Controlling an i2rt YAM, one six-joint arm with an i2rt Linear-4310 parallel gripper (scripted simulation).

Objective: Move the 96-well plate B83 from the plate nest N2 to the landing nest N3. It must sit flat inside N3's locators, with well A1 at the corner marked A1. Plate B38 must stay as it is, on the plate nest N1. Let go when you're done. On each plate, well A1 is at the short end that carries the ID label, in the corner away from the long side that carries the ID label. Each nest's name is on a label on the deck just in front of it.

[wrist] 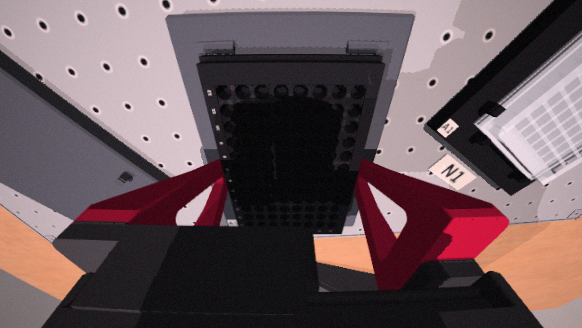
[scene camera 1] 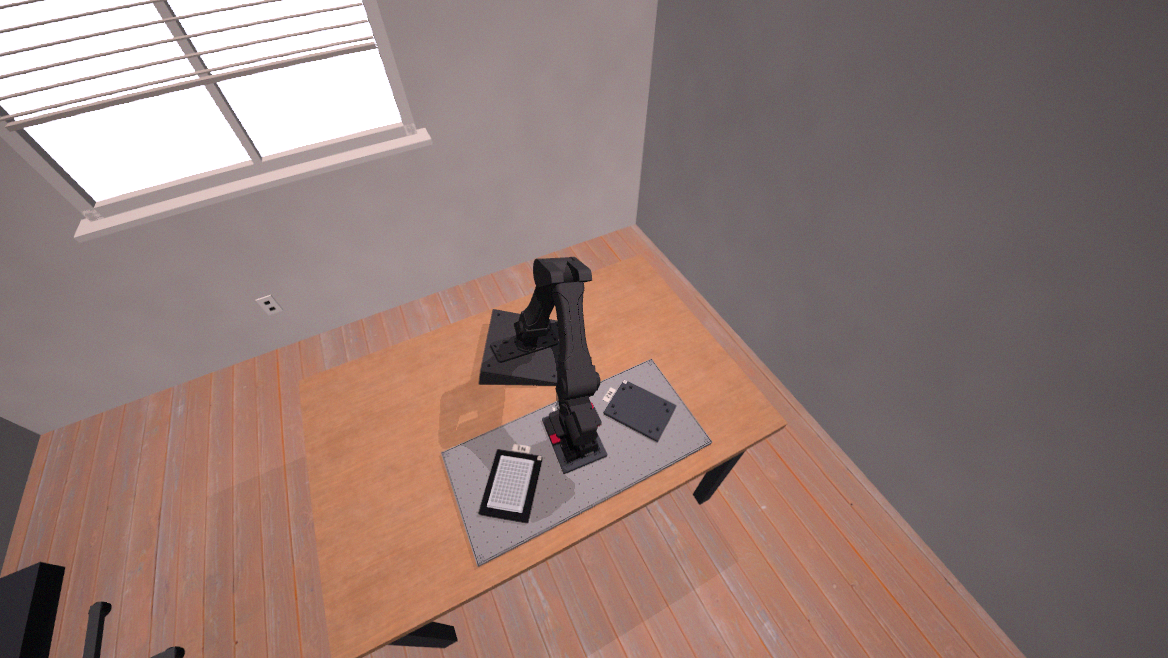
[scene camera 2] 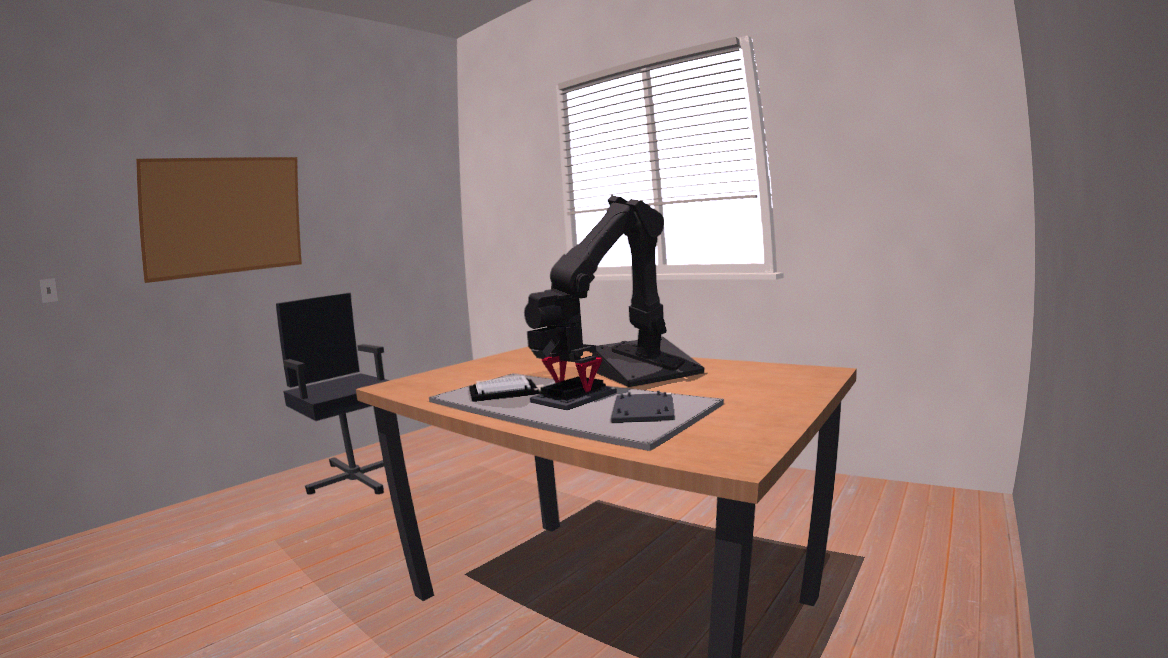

The pictures show: my gripper, a white plate B38, a black 96-well plate B83, a dark landing nest N3, a plate nest N2 and an N1 label.
My gripper is seen too in the wrist view.
